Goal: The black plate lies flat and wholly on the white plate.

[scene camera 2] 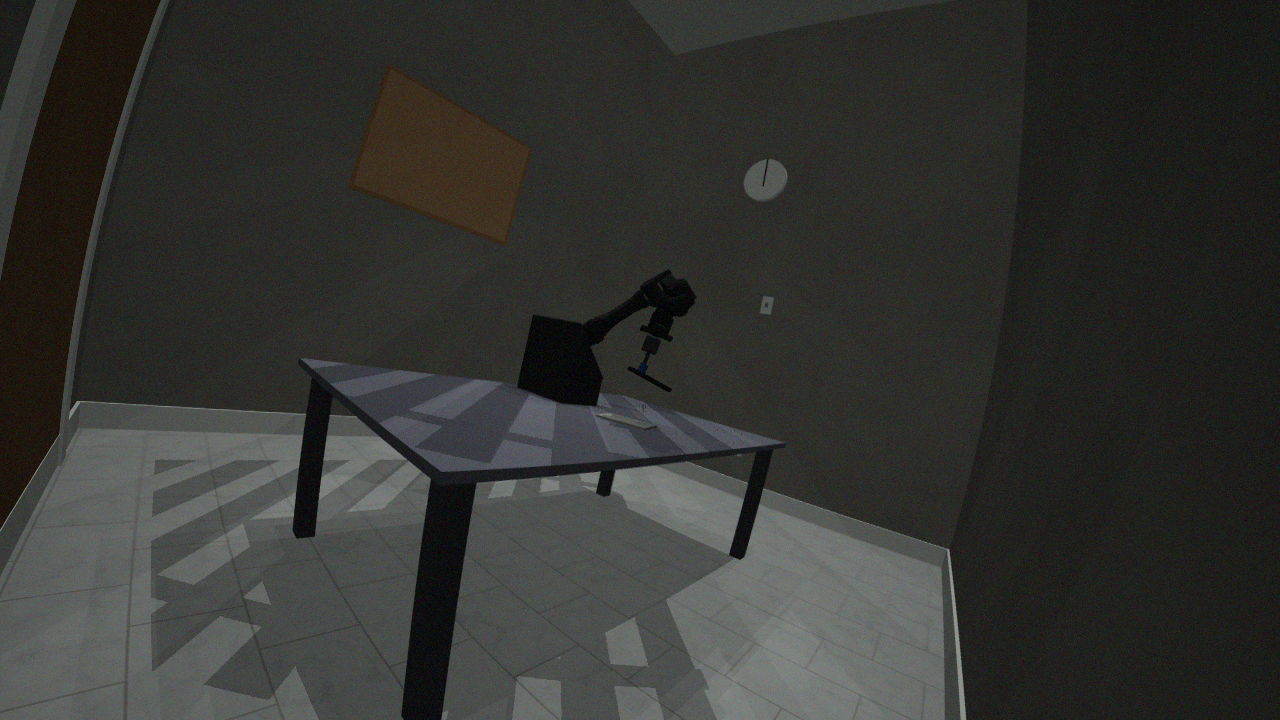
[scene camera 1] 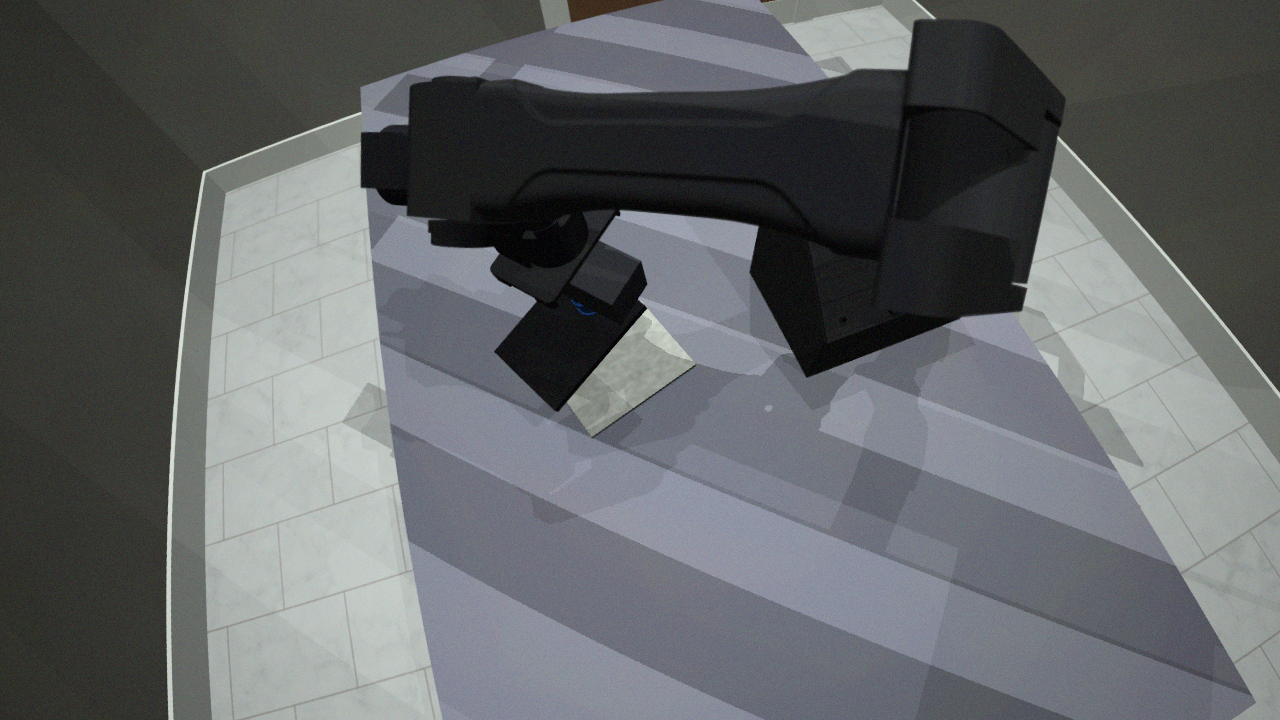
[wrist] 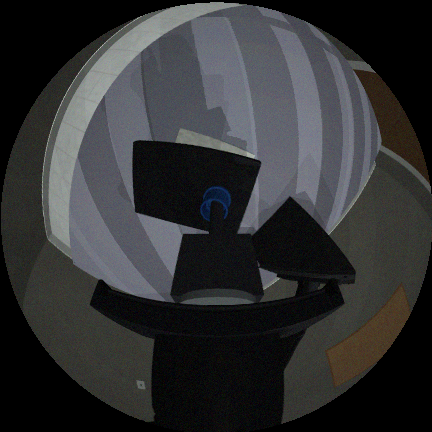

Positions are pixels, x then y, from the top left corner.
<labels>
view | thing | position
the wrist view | my suction cup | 215, 192
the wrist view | black plate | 168, 178
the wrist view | white plate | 185, 136
</labels>
